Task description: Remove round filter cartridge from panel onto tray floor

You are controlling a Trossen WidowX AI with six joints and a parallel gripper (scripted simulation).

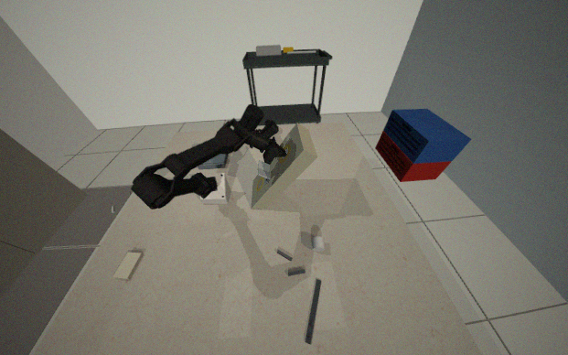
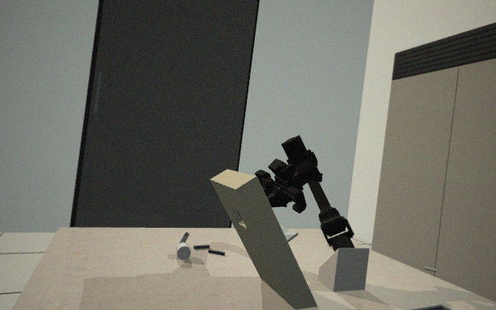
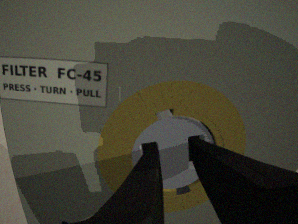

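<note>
Now: the grey round filter cartridge 10 mm ahead of my gripper tip and 10 mm below it. The rest, counted from my gripper tip: shallow blue-grey bin 420 mm behind, 290 mm to the left, 230 mm below; then service panel 40 mm behind, 80 mm below.
</note>
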